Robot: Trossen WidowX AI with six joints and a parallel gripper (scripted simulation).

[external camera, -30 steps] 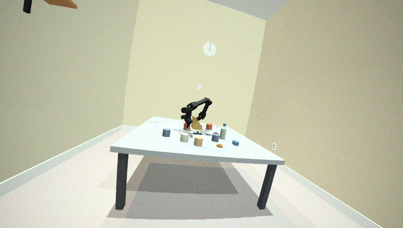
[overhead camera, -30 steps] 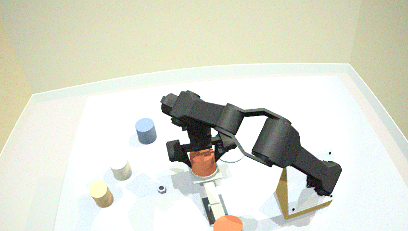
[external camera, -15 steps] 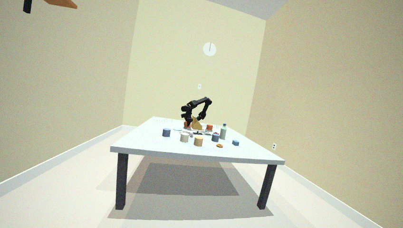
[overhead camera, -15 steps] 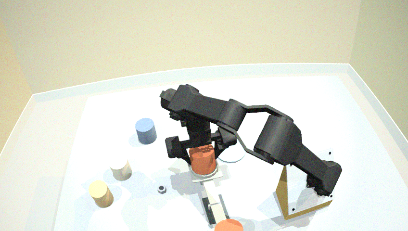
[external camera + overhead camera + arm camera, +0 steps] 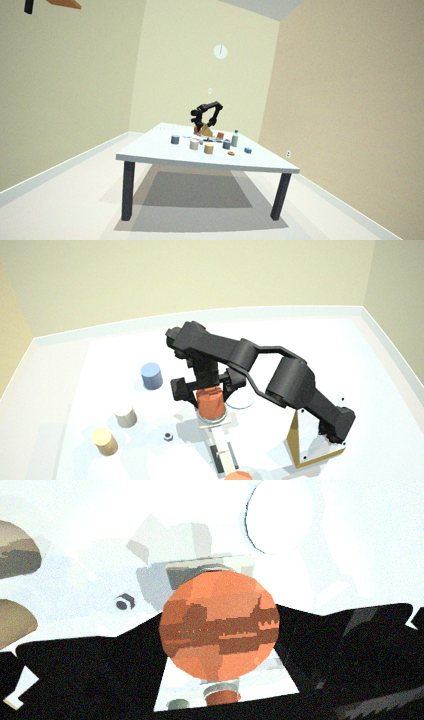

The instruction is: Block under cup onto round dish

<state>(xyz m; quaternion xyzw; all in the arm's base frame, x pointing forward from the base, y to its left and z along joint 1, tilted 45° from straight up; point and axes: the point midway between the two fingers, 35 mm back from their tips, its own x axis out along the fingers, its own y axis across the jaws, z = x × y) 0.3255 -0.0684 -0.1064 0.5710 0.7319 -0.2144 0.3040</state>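
Now: the small green block 1 cm to the left of my gripper tip and 2 cm below it. The rest, counted from my gripper tip: small grey nut: 13 cm ahead, 5 cm to the left, 9 cm below; round dish: 9 cm behind, 10 cm to the right, 9 cm below; small balance: 3 cm behind, 13 cm to the left, 6 cm below.
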